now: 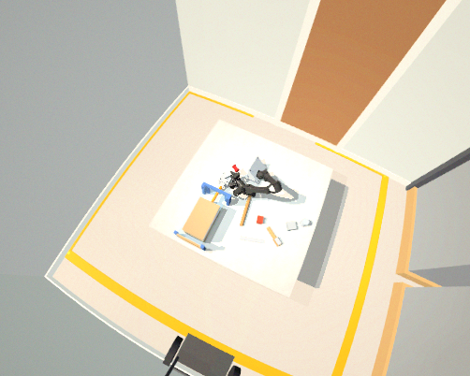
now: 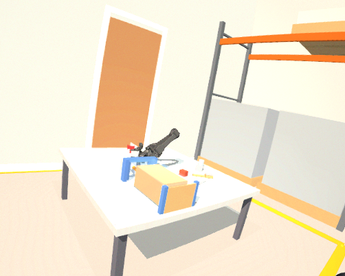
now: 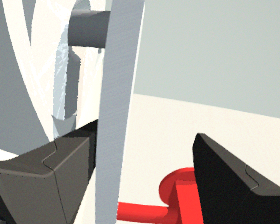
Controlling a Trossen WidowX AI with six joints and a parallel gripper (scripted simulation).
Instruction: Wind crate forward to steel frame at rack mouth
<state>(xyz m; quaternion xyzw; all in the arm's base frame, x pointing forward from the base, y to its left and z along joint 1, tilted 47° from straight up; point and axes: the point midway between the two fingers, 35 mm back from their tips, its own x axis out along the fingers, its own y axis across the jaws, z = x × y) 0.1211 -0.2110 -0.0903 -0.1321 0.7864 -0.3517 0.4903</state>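
Right now the winch handle is 1 cm to the left of my gripper tip, 1 cm below it and 1 cm behind it. Also, from my gripper tip: winch 10 cm below, 3 cm to the right, 3 cm ahead; then red grip 4 cm to the left, 4 cm behind, 2 cm above; then cubby 45 cm ahead, 6 cm to the right, 5 cm below.
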